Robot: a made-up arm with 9 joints.
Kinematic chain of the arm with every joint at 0, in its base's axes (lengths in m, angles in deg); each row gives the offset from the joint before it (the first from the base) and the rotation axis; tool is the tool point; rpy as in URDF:
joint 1: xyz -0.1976 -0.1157 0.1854 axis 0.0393 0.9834 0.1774
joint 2: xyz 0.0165 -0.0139 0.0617 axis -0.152 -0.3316 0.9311
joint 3: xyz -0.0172 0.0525 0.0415 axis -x
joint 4: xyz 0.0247 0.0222 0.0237 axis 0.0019 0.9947 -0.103
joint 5: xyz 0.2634 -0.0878 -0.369 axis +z
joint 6: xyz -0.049 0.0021 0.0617 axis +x
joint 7: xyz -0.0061 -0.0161 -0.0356 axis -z
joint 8: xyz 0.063 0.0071 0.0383 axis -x
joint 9: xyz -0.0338 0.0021 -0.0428 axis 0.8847 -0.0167 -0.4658
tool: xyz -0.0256 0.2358 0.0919 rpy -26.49 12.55 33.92
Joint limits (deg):
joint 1: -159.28..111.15
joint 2: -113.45..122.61
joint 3: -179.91..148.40
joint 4: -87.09..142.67
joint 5: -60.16..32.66
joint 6: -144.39..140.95
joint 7: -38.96..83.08
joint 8: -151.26..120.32
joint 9: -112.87..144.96
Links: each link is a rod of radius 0.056 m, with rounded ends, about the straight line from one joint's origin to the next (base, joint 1, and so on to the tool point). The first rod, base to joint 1, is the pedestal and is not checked.
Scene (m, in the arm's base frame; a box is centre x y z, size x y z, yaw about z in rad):
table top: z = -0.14
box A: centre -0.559 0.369 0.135 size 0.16 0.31 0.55 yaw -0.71
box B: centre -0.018 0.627 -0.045 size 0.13 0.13 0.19 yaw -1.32
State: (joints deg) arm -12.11 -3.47 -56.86 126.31 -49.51 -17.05 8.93 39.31 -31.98
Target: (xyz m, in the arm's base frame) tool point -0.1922 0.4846 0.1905
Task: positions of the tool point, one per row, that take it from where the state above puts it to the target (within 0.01 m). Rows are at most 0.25 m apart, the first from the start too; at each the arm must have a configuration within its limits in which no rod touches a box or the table.
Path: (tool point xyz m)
1: -0.7200 0.0538 0.4951
2: -0.5748 0.1288 0.6196
3: -0.3921 0.1589 0.6904
4: -0.2099 0.1489 0.6965
5: -0.1993 0.2728 0.6201
6: -0.1621 0.3610 0.5129
7: -0.0984 0.4008 0.3956
8: -0.0158 0.3886 0.2904
9: 0.0723 0.3303 0.2153
10: 0.1506 0.2397 0.1794
11: 0.0849 0.3476 0.1651
12: -0.0351 0.4384 0.1629
13: -0.1921 0.4846 0.1905

